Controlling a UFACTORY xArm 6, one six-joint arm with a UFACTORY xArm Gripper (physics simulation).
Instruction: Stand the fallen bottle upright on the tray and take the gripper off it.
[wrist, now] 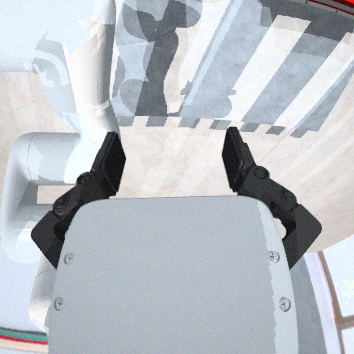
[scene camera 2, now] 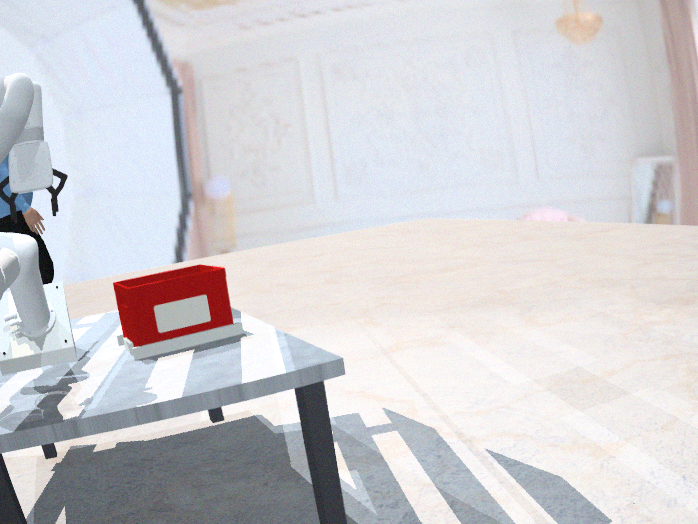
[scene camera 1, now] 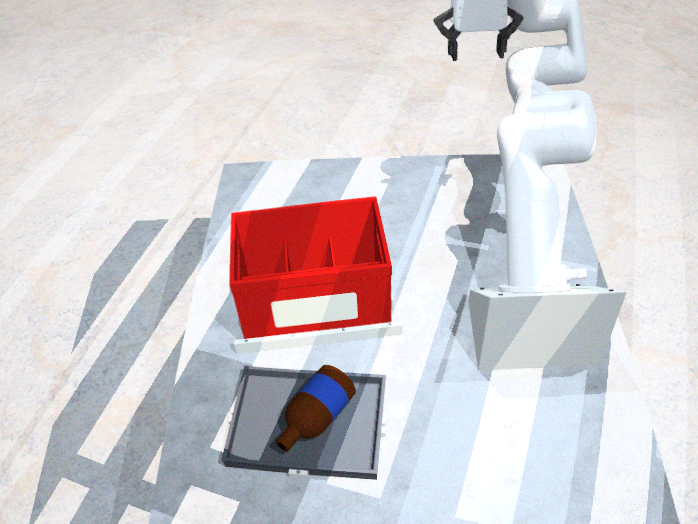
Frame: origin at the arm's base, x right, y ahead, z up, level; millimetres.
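Where they show: gripper, fingertip midpoint: (wrist: 171, 141) (scene camera 2: 35, 219) (scene camera 1: 476, 56); arm's base, origin of the base link: (scene camera 2: 35, 318) (scene camera 1: 534, 290).
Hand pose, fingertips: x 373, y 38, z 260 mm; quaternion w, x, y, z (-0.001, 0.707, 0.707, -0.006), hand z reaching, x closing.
Observation:
Each offset is from my fingertips to the centre of the thing. "pt": to the spot under its first point.
A brown bottle @(dx -524, dy +369, dz -335 mm) (scene camera 1: 311, 414) with a blue label lies on its side on the grey tray @(pt dx -501, dy +465, dz -372 mm) (scene camera 1: 256, 417) in scene camera 1. Its neck points to the lower left, its base to the upper right. The bottle and the tray do not show in scene camera 2 or the wrist view. My gripper (scene camera 1: 477, 55) (scene camera 2: 34, 214) (wrist: 171, 141) is open with nothing between the fingers. It hangs high up, beyond the back edge of the table and far from the bottle.
A red crate @(dx -247, dy +351, dz -290 mm) (scene camera 1: 311, 276) (scene camera 2: 174, 298) with inner dividers stands behind the tray, with a white strip (scene camera 1: 318, 338) (scene camera 2: 188, 341) along its front. The arm's base block (scene camera 1: 546, 332) stands on the right of the table. A person (scene camera 2: 34, 219) stands behind the arm.

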